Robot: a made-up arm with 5 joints. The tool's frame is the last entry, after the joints. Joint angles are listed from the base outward. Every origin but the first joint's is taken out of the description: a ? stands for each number. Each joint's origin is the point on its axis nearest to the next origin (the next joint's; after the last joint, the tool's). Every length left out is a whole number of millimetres.
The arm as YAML. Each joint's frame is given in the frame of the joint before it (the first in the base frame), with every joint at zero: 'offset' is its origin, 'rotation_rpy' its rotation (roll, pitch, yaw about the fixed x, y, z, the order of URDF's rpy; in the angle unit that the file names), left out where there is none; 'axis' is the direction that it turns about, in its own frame. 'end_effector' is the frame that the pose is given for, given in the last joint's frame.
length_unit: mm
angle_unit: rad
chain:
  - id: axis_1
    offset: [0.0, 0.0, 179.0]
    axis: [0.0, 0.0, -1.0]
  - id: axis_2
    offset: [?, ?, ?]
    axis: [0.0, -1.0, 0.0]
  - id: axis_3
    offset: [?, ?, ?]
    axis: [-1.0, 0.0, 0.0]
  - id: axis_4
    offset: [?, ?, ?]
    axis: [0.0, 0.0, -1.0]
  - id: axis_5
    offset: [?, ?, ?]
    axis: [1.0, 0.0, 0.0]
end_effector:
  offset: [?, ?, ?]
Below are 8 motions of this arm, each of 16 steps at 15 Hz.
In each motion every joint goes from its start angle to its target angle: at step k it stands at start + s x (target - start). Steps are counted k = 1, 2, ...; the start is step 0. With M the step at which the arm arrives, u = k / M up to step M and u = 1 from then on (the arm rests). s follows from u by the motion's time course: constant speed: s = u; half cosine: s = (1 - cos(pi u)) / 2; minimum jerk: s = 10 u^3 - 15 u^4 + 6 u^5.
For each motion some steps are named. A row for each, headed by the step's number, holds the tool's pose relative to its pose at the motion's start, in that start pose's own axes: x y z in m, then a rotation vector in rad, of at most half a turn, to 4 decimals.
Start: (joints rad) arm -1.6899 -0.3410 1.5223 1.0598 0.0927
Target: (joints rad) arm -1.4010 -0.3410 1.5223 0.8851 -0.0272
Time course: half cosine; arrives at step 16
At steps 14, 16:
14: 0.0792 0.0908 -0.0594 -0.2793 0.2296 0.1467
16: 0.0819 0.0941 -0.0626 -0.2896 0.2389 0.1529

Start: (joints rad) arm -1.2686 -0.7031 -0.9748 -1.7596 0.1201
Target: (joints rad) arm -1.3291 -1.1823 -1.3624 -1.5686 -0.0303
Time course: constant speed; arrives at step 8
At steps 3, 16:
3: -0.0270 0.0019 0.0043 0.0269 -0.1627 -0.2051
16: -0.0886 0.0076 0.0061 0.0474 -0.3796 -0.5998

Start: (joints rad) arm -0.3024 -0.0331 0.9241 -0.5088 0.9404
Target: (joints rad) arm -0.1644 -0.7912 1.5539 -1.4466 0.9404
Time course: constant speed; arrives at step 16
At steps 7, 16:
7: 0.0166 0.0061 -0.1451 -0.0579 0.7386 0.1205
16: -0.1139 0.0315 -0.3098 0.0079 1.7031 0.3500

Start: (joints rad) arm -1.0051 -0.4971 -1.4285 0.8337 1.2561
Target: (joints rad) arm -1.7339 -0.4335 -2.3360 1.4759 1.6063
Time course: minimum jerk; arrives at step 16
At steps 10, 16:
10: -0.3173 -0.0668 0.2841 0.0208 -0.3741 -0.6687
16: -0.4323 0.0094 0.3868 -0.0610 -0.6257 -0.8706

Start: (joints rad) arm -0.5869 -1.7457 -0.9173 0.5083 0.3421
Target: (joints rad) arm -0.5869 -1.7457 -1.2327 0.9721 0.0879
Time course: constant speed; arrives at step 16
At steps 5, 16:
5: -0.0259 -0.0042 -0.0087 0.0032 0.0085 -0.1543
16: -0.0839 -0.0011 -0.0280 -0.0138 0.1113 -0.4940

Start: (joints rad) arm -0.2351 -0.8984 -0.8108 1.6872 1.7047
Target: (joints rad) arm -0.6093 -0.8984 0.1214 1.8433 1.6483
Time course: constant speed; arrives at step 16
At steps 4, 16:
4: 0.1082 0.0310 0.0192 -0.0096 0.0452 0.3051
16: 0.3288 0.2219 0.0196 0.1042 0.2238 1.1933

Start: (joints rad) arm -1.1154 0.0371 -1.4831 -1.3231 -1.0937
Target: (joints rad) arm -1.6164 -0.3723 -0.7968 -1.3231 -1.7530
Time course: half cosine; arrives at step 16
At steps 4, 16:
4: -0.0305 0.0510 0.0220 -0.0424 0.0933 0.0856
16: -0.2989 0.2490 0.2920 -0.1834 0.2856 0.8403

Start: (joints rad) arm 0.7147 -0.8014 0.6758 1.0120 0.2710
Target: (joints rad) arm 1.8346 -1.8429 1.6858 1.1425 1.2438
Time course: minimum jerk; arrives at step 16
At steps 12, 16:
12: 0.3349 -0.0571 0.0519 0.3730 0.6409 0.1036
16: 0.3763 -0.0650 0.0254 0.5119 0.7256 0.1146

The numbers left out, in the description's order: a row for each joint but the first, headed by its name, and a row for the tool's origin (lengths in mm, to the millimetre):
axis_2: 7.0 450.0 0.0
axis_3: 107.0 0.0 -60.0
axis_4: 0.0 34.0 -236.0
axis_5: 155.0 -60.0 0.0
tool: 0.0 -33.0 124.0

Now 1 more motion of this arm.
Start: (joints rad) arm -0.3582 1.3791 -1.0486 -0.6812 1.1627
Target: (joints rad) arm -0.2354 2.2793 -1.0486 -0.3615 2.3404
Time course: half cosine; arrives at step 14
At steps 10, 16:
10: 0.1463 0.0258 -0.0639 0.6740 0.4075 0.2179
16: 0.1653 0.0418 -0.1031 0.8353 0.5405 0.2123

